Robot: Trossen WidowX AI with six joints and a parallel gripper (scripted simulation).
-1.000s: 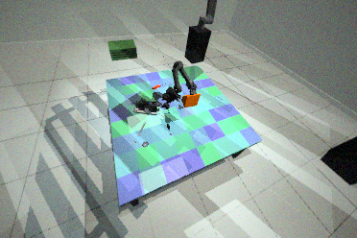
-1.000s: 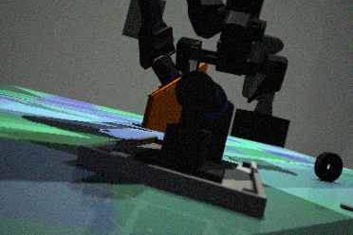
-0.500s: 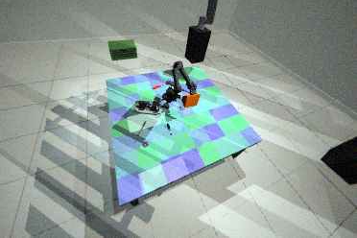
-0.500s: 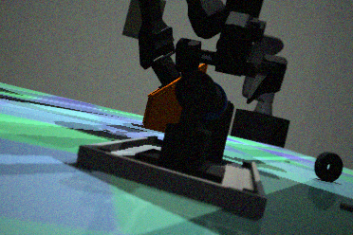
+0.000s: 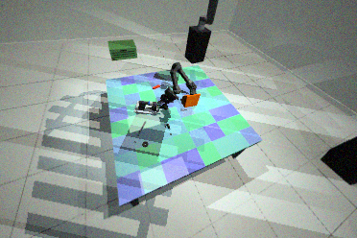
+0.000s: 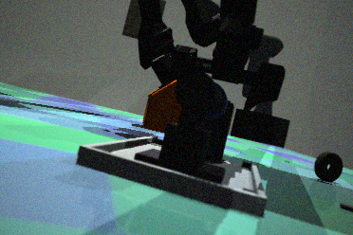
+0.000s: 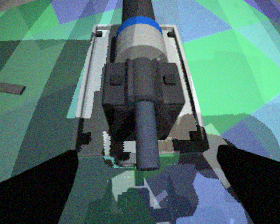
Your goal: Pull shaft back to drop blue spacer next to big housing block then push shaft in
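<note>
Right now the light grey spacer is 70 mm ahead of my gripper tip and 40 mm to the right of it. Also, from my gripper tip: blue spacer (90 mm ahead, 60 mm to the right); then dark shaft (70 mm ahead, 40 mm to the right).
</note>
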